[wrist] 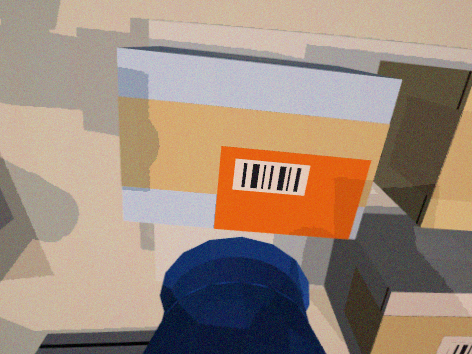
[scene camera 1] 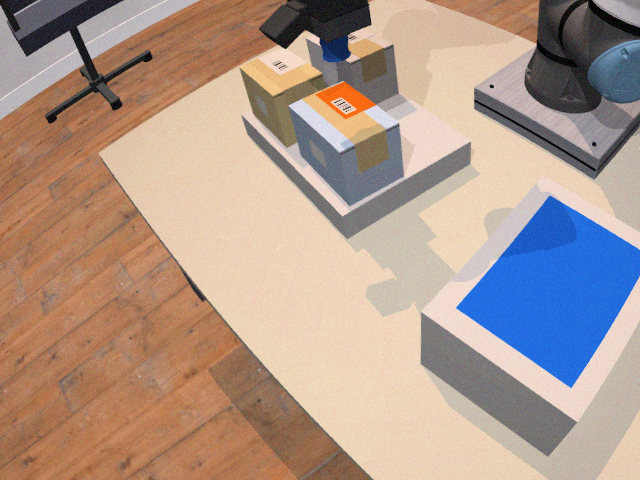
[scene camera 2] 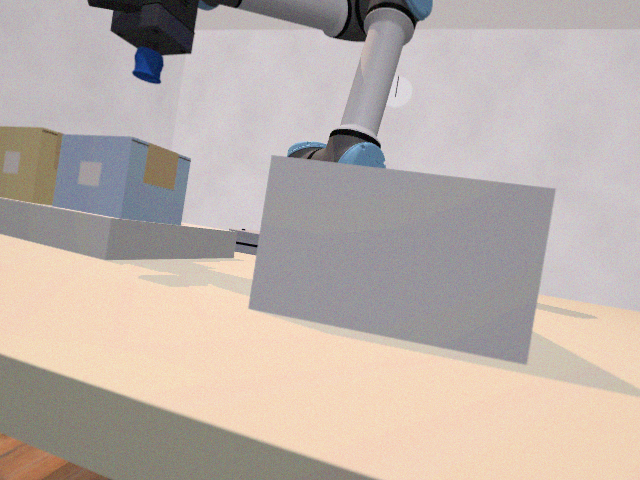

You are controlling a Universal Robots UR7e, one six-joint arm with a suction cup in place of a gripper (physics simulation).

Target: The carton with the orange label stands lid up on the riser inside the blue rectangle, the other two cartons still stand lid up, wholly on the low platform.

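Frame: origin at the arm's base, x down, y right, z back, level; centimetres.
Seen in the pictures: hand, its tool point: [wrist: 235, 301] [scene camera 1: 336, 54] [scene camera 2: 146, 77]; arm's base, origin of its link: [scene camera 1: 563, 88].
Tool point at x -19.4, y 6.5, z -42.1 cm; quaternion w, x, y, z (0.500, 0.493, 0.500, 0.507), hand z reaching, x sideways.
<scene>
Offsets run from my tool point to a thing's top centre. Level surfaces: height alone.
The light blue carton with the orange label @(dz -0.3, dx +9.8, dy +1.0 cm) [scene camera 1: 323, 160] [scene camera 2: 103, 198] [wrist: 170, 145] stands lid up at the near end of the low platform [scene camera 1: 439, 142] [scene camera 2: 170, 241] [wrist: 225, 37]. A tan carton @(dz -1.2, dx +9.2, dy +17.3 cm) [scene camera 1: 268, 118] [scene camera 2: 31, 180] [wrist: 452, 190] and a pale grey carton @(dz +12.1, dx +9.3, dy +17.3 cm) [scene camera 1: 356, 85] [wrist: 415, 332] stand lid up behind it on the platform. My suction cup [scene camera 1: 336, 56] [scene camera 2: 147, 77] [wrist: 235, 270] is open and empty. It hangs above carton height, off to the side of the orange label in the wrist view. The riser @(dz +3.7, dx +12.4, dy -35.4 cm) [scene camera 1: 480, 351] [scene camera 2: 403, 258] bears the blue rectangle @(dz +3.7, dx +12.4, dy -35.4 cm) [scene camera 1: 573, 310], with no carton on it.
The arm's base plate [scene camera 1: 542, 124] lies on the table @(dx +24.4 cm) [scene camera 1: 258, 258] [scene camera 2: 155, 330], behind the riser. The table's edge runs along the near side. A dark stand [scene camera 1: 95, 82] is on the wooden floor [scene camera 1: 129, 310] beyond the table.
</scene>
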